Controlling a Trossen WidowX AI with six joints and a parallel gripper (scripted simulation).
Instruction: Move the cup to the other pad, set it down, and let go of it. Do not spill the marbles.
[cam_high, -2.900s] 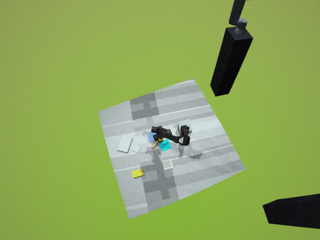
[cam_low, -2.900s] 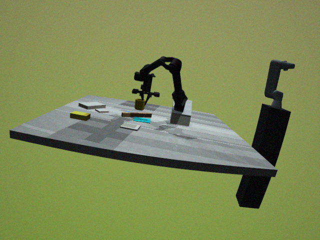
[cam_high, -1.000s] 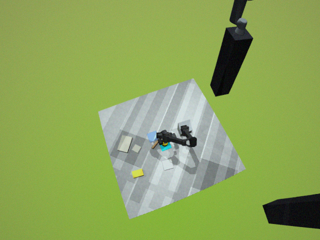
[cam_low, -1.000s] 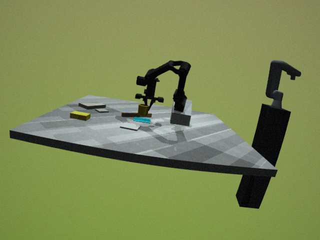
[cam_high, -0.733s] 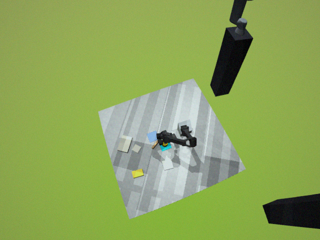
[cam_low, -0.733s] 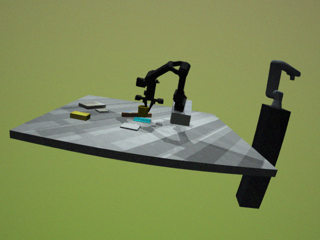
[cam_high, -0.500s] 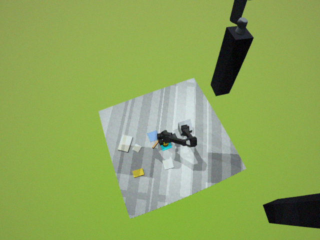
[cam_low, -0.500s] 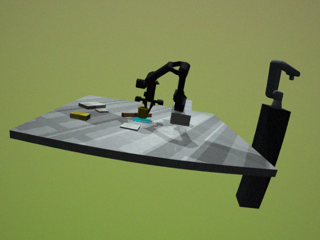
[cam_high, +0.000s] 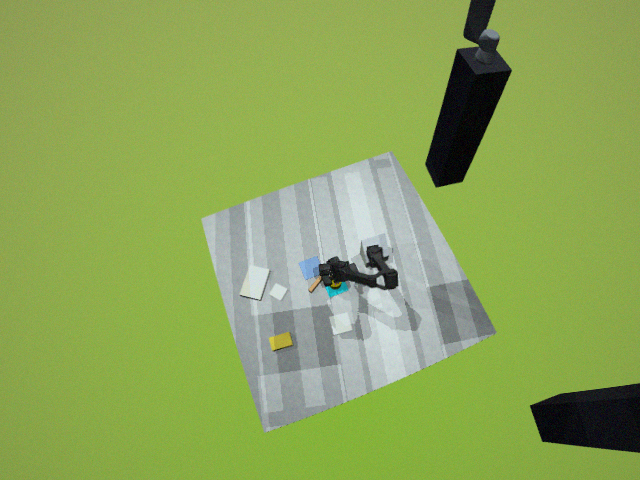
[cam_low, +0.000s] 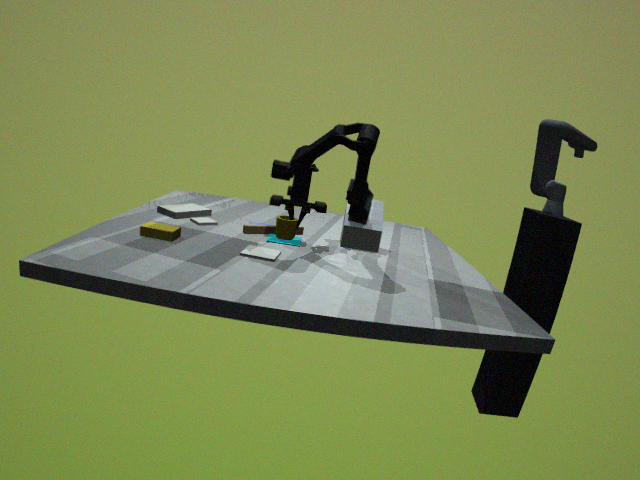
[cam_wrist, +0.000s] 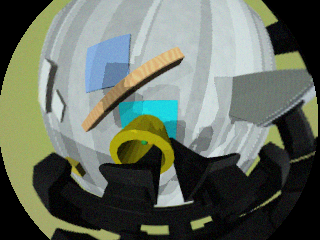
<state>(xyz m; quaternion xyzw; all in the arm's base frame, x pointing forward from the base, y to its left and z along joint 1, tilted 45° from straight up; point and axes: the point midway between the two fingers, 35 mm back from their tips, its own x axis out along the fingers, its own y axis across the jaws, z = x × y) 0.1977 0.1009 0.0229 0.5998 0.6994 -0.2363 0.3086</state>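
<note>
Right now my gripper tip is 30 mm short of the cyan pad and 50 mm above it. Round my gripper tip: green marble 30 mm ahead, 20 mm to the left, 20 mm below; yellow cup 20 mm ahead; brown wooden bar 80 mm ahead, 60 mm to the right, 40 mm below.
</note>
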